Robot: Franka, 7 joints.
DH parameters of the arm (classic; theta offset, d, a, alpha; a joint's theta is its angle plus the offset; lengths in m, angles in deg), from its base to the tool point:
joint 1: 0 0.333 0 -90
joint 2: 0 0 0 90
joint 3: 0 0.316 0.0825 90
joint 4: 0 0 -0.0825 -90
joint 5: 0 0.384 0 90
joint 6: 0 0 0.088 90
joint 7: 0 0.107 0 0
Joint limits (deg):
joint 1: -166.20..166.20
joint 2: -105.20..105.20
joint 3: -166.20..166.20
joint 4: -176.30..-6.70
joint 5: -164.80..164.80
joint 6: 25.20..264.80
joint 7: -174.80..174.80
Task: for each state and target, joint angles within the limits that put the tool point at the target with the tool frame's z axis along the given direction. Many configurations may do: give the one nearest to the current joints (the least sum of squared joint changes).
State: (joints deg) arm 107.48 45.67 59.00 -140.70 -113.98 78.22 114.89
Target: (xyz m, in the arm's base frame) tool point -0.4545 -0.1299 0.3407 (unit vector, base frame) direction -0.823 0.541 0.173
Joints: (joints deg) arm 110.61 32.65 96.50 -148.63 -139.02 76.99 114.89
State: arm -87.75 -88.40 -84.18 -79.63 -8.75 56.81 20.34
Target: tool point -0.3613 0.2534 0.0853 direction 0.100 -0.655 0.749
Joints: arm -111.05 -102.29 -122.82 -106.36 21.15 67.76 20.34
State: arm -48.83 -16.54 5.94 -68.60 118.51 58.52 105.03
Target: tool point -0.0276 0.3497 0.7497 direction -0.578 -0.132 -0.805
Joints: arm -10.14 -48.85 37.08 -92.18 68.89 25.20 105.03
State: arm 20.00 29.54 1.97 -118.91 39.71 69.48 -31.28
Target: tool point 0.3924 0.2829 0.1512 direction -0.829 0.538 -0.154
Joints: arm 21.46 33.81 2.90 -118.73 55.71 84.71 -31.28
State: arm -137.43 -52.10 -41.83 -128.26 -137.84 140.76 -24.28
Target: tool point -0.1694 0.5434 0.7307 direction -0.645 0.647 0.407
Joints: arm -126.52 -86.51 -54.95 -90.17 -130.26 165.35 -24.28
